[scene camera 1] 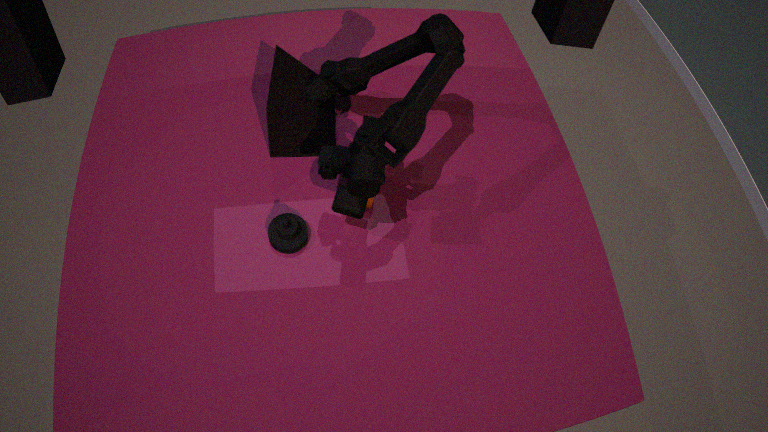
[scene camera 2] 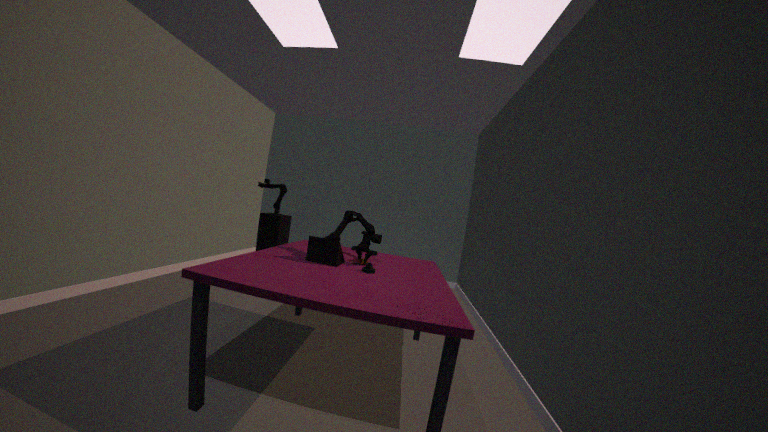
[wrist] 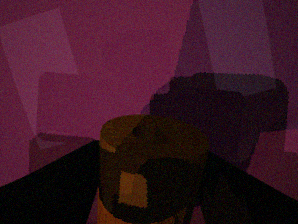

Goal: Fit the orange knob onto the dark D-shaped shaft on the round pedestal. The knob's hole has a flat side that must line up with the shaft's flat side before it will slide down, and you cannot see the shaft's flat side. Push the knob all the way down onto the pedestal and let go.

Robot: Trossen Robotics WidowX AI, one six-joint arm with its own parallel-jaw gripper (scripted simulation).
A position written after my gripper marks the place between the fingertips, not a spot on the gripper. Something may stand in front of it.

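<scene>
My gripper is there for me in scene camera 1 and in the wrist view, at [scene camera 1: 351, 195] and [wrist: 149, 154]. I can also see a dark round pedestal [scene camera 1: 287, 232].
</scene>
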